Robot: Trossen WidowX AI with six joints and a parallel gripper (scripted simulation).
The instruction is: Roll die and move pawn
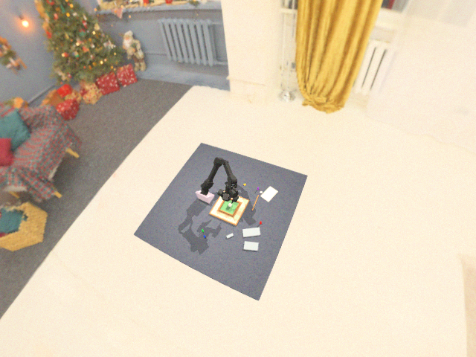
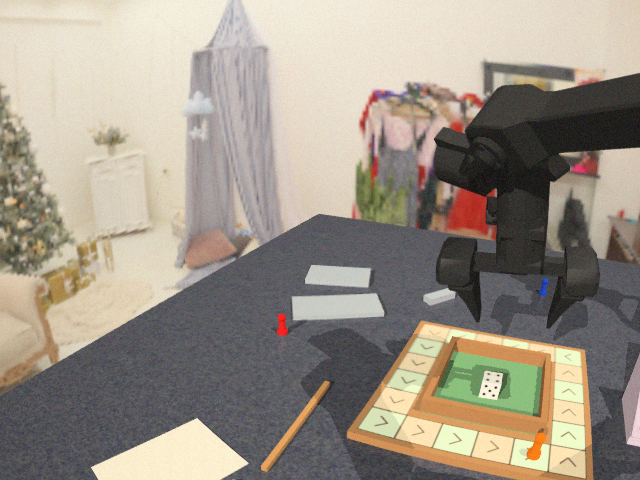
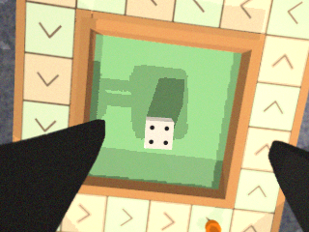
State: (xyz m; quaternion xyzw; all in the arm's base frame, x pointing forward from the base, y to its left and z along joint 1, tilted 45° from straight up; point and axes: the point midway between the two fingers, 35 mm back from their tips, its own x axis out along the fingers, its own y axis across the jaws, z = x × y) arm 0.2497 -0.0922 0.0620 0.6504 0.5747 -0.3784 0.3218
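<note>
My gripper tip is 5 cm past the orange pawn, 12 cm to the right of it and 8 cm above it. The rest, counted from my gripper tip: green tray 1 cm ahead, 10 cm below; then white die 1 cm ahead, 2 cm to the left, 8 cm below; then wooden stick 23 cm ahead, 12 cm to the left, 11 cm below.
</note>
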